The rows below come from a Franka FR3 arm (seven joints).
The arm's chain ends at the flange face. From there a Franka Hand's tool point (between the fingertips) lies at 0.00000 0.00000 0.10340 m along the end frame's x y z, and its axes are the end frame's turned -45 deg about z.
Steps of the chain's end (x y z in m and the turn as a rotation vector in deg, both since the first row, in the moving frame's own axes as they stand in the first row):
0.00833 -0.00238 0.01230 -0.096 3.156 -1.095
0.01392 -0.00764 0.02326 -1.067 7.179 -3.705
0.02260 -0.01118 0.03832 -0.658 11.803 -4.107
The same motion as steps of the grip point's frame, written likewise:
0.01152 0.00832 0.01214 -2.300 2.164 -1.095
0.02336 0.01468 0.02243 -5.831 4.322 -3.705
0.03856 0.02334 0.03613 -8.811 7.881 -4.107

